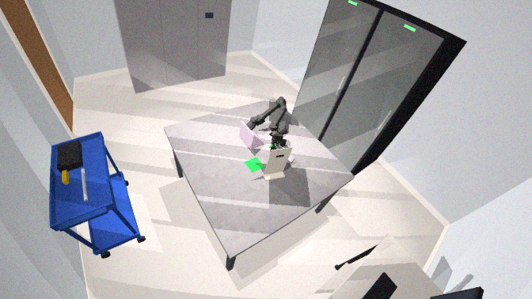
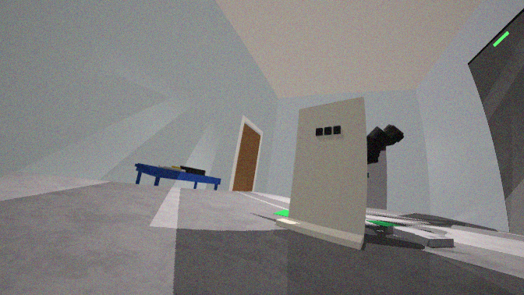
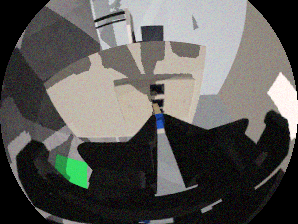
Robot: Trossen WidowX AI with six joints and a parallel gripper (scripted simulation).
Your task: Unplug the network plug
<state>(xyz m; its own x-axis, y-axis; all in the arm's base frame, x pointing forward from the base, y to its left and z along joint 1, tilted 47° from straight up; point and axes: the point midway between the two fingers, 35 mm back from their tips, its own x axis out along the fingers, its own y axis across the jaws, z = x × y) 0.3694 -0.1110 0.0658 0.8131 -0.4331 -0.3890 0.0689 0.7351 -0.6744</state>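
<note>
Now: gripper tip 120 mm past the green marked square, 90 mm to the left of it and 220 mm above it. The rest, counted from my gripper tip: beige upright panel: 50 mm ahead, 20 mm to the right, 90 mm below; blue network plug: 10 mm ahead.
</note>
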